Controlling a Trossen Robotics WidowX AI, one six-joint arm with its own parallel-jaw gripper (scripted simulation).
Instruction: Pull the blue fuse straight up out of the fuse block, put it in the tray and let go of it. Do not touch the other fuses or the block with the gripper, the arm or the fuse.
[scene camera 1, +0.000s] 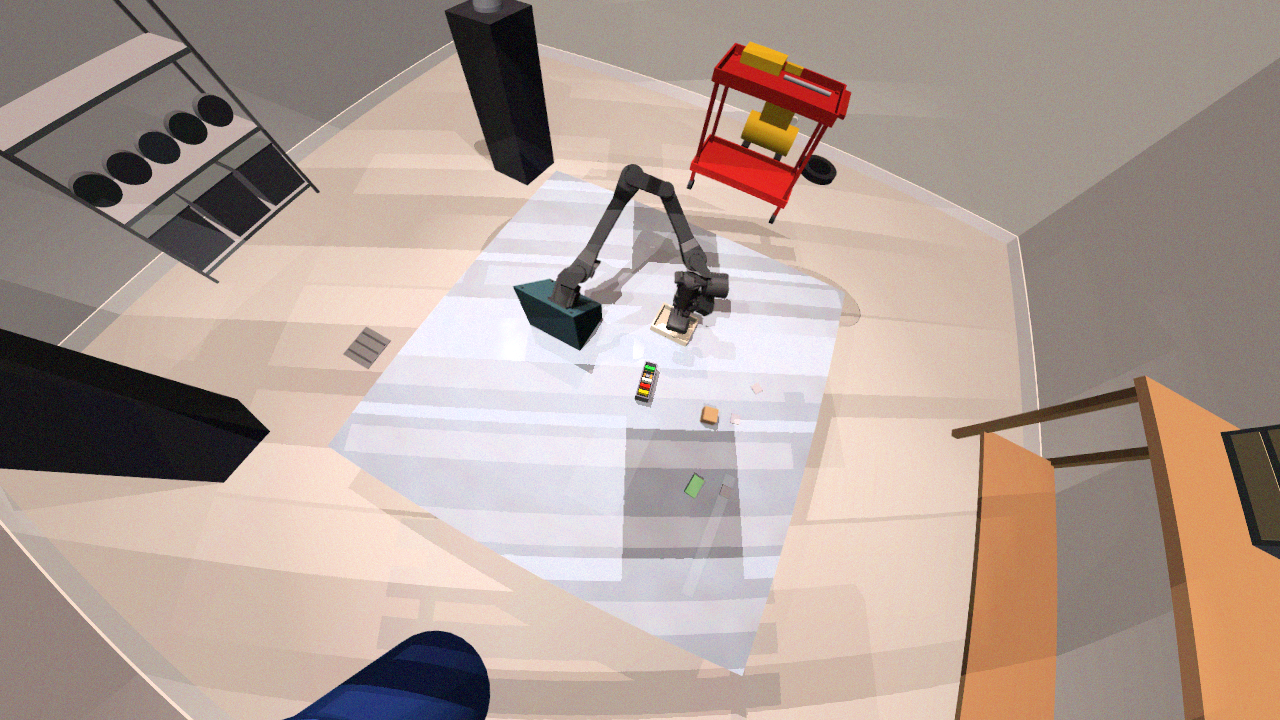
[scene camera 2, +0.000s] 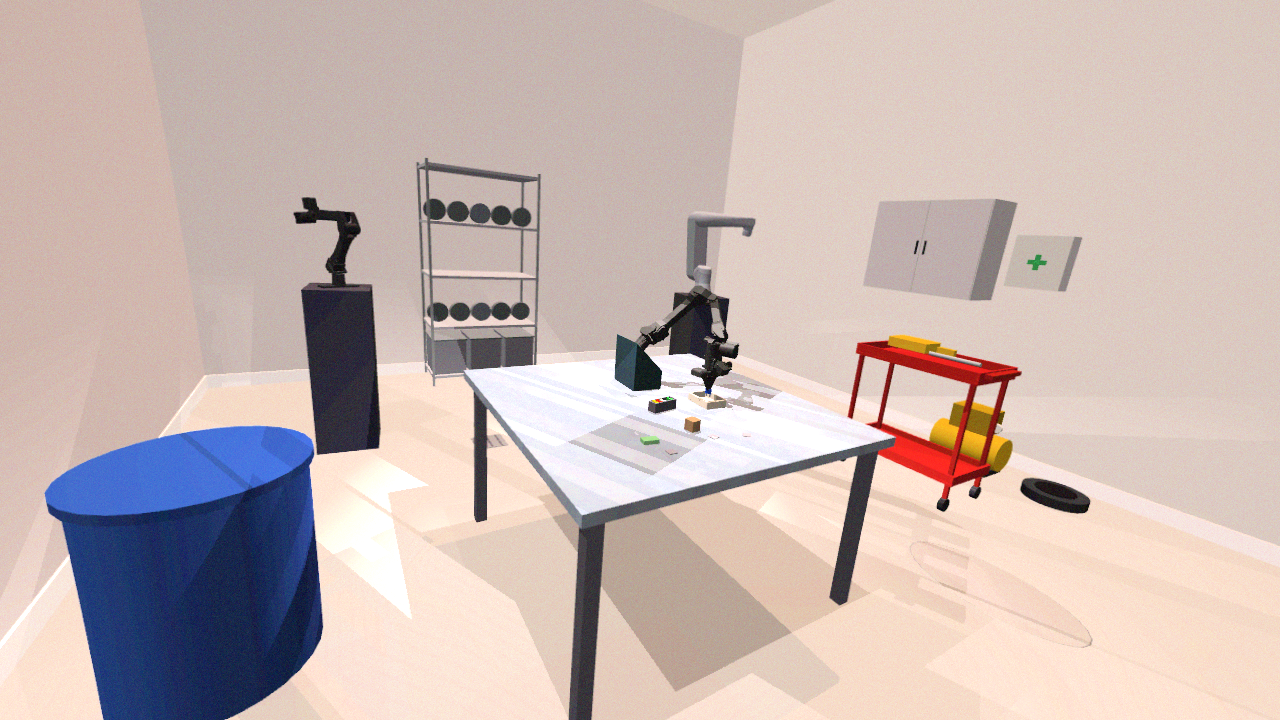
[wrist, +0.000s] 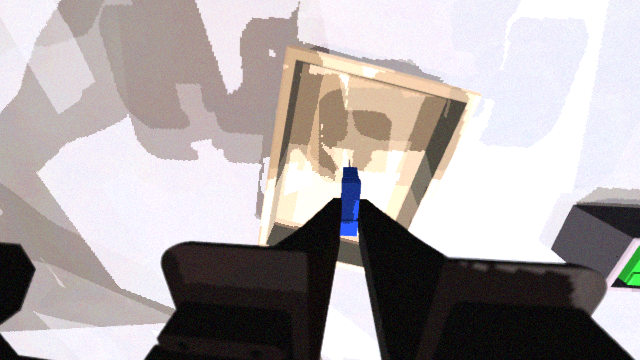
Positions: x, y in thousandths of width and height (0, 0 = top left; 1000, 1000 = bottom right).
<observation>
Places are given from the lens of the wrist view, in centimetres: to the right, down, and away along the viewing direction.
my gripper (wrist: 546, 574): 2, 1, 12
blue fuse (wrist: 549, 512): 1, 0, 10
beige tray (wrist: 627, 365): 5, -3, 15
The marked spots on the beige tray and the blue fuse are 7 cm apart.
</observation>
